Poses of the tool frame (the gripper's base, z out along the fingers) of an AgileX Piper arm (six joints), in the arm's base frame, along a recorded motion.
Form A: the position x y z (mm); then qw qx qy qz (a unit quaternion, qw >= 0).
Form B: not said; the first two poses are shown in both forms.
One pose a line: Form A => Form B
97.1 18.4 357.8 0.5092 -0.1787 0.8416 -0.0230 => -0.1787 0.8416 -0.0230 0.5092 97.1 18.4 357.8
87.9 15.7 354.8 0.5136 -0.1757 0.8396 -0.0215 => -0.1757 0.8396 -0.0215 0.5136 87.9 15.7 354.8
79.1 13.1 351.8 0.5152 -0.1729 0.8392 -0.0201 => -0.1729 0.8392 -0.0201 0.5152 79.1 13.1 351.8
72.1 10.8 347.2 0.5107 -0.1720 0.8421 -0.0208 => -0.1720 0.8421 -0.0208 0.5107 72.1 10.8 347.2
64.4 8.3 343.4 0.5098 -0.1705 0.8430 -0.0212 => -0.1705 0.8430 -0.0212 0.5098 64.4 8.3 343.4
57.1 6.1 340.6 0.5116 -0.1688 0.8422 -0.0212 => -0.1688 0.8422 -0.0212 0.5116 57.1 6.1 340.6
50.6 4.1 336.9 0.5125 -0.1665 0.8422 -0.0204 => -0.1665 0.8422 -0.0204 0.5125 50.6 4.1 336.9
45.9 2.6 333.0 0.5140 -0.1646 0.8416 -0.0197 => -0.1646 0.8416 -0.0197 0.5140 45.9 2.6 333.0
